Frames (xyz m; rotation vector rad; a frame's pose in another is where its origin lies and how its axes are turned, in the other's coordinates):
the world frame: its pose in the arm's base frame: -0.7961 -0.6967 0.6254 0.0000 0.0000 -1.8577
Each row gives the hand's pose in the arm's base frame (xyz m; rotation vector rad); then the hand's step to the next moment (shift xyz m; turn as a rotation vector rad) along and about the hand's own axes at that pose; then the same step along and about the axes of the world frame.
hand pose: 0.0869 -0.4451 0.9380 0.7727 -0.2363 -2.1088
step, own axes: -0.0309 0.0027 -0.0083 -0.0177 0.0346 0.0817
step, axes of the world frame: -0.0282 0.0131 0.0082 0.0207 -0.0132 0.0871
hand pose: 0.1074 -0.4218 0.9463 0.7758 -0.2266 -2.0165
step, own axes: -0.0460 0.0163 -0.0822 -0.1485 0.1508 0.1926
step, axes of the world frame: -0.0611 0.0634 -0.0372 -0.0241 0.0392 0.2824
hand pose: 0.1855 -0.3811 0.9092 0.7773 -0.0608 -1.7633
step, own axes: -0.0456 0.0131 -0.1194 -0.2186 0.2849 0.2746
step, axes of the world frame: -0.0953 0.0552 -0.0662 -0.0336 0.1183 0.4350
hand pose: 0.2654 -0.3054 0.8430 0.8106 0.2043 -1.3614
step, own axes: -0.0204 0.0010 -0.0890 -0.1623 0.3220 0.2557
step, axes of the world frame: -0.0751 0.0031 -0.0519 -0.0172 0.1788 0.4039
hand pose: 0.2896 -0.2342 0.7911 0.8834 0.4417 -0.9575
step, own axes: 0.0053 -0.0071 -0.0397 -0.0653 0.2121 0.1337
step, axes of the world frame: -0.0259 -0.0092 -0.0300 -0.0243 0.1384 0.2177
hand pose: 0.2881 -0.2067 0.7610 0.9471 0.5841 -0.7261
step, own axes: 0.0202 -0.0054 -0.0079 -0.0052 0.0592 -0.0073
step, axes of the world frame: -0.0011 0.0075 -0.0210 -0.0412 0.0309 0.0305
